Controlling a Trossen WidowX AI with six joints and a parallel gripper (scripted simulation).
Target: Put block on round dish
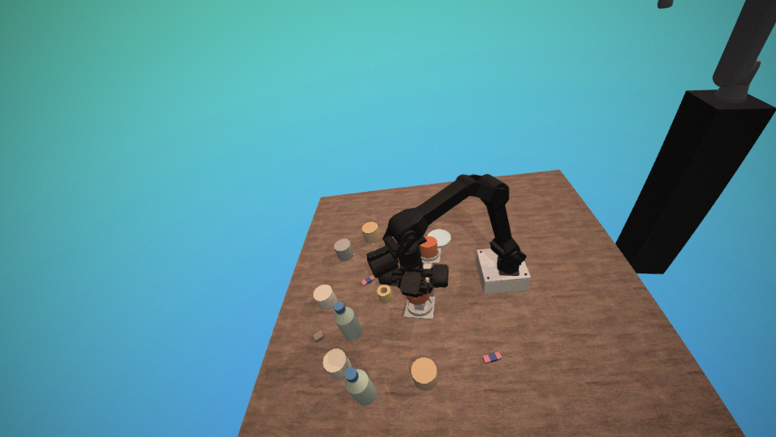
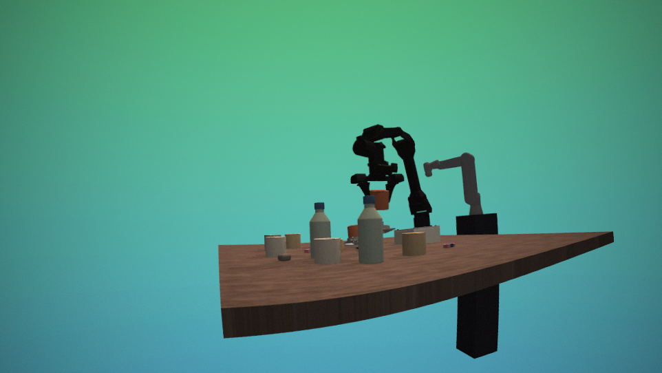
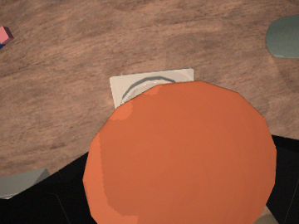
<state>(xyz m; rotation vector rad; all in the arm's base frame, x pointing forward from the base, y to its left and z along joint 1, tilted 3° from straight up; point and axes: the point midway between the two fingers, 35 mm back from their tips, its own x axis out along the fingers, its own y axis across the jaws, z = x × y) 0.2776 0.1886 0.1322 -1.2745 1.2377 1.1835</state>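
Now: the orange cup 2 cm to the left of my gripper tip and 1 cm above it. Also, from my gripper tip: blue box 29 cm to the right, 15 cm below, 14 cm ahead; then grey block 8 cm below, 1 cm to the right; then yellow ring 15 cm below, 14 cm ahead, 8 cm to the right.
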